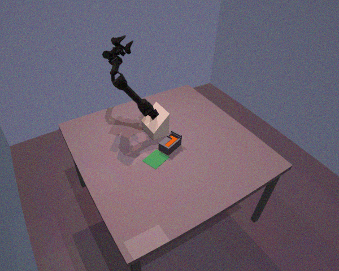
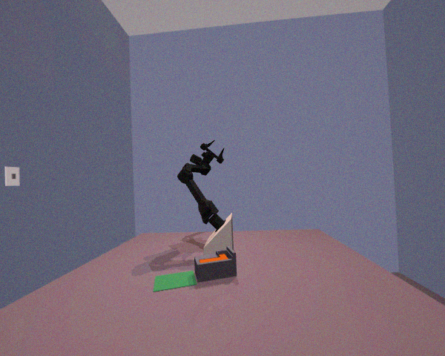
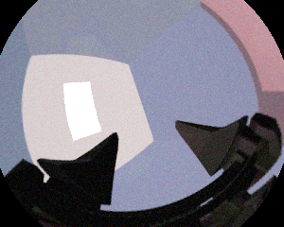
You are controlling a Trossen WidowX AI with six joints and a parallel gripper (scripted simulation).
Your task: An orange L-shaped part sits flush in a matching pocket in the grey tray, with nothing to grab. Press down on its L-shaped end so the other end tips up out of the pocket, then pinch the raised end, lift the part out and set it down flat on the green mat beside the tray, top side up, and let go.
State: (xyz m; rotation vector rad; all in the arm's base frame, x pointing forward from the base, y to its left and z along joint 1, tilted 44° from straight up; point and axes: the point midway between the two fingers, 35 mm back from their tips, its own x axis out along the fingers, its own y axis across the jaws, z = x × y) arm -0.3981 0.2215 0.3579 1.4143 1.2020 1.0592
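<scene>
Right now the orange L-shaped part is 56 cm ahead of my gripper tip, 9 cm to the left of it and 58 cm below it. The rest, counted from my gripper tip: green mat: 64 cm ahead, 5 cm to the right, 64 cm below.
</scene>
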